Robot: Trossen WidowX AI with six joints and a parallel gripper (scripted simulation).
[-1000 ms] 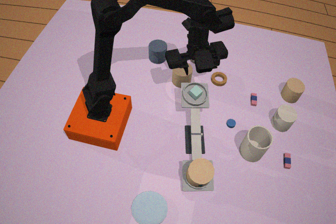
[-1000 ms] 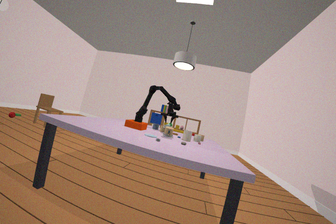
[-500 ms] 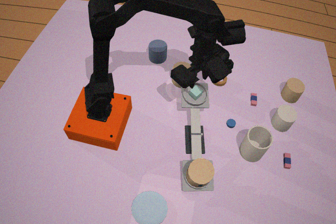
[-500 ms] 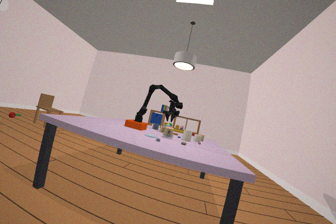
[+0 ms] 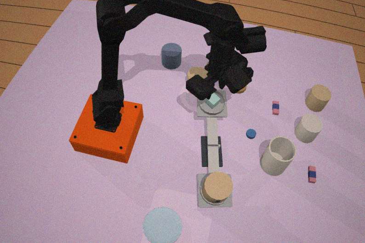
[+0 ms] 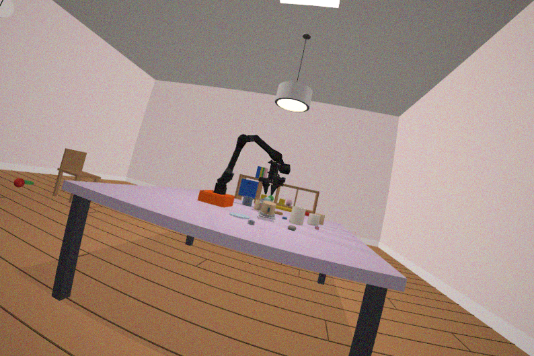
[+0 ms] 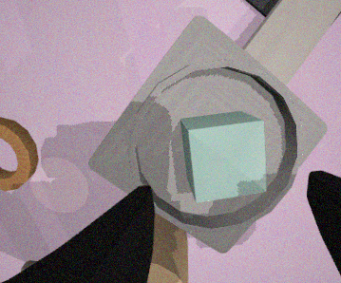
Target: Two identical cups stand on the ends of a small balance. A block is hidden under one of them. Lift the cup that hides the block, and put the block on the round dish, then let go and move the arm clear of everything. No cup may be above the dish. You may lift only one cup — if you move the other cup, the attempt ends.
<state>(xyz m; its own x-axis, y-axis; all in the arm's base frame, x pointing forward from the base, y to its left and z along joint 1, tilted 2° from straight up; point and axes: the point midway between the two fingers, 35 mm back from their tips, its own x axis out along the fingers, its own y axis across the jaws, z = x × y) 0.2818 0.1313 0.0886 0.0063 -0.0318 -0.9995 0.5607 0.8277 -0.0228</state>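
The pale blue round dish lies 60 mm behind my gripper tip, 370 mm to the right of it and 120 mm below it. The rest, counted from my gripper tip: small blue disc 140 mm ahead, 30 mm to the right, 120 mm below; grey balance 30 mm ahead, 120 mm to the right, 100 mm below; grey cup 210 mm ahead, 120 mm to the right, 80 mm below.
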